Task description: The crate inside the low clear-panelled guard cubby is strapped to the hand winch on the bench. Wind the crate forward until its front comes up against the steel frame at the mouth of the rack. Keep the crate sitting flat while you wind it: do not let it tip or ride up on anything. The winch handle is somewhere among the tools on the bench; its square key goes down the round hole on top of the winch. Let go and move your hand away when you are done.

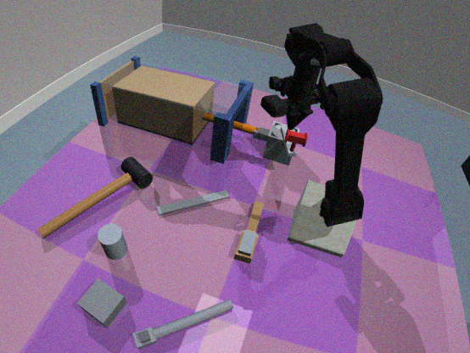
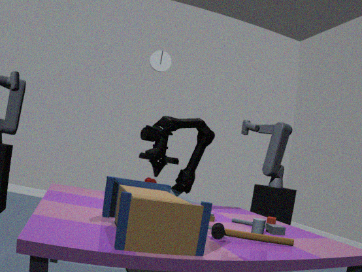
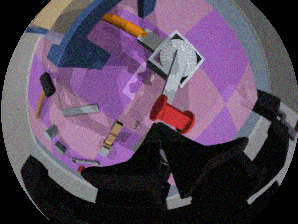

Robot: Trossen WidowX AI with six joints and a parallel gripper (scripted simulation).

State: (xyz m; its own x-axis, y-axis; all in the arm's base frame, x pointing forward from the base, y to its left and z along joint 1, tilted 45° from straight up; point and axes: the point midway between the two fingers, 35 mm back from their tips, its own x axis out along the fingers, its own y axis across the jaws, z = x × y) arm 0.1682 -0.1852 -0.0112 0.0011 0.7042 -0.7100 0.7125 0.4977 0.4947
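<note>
The red knob is 20 mm behind my gripper tip, 20 mm to the right of it and 50 mm below it. Also, from my gripper tip: grey winch (120 mm to the right, 150 mm below); blue frame (170 mm ahead, 110 mm to the right, 70 mm below); grey crank handle (10 mm behind, 50 mm to the right, 80 mm below).
</note>
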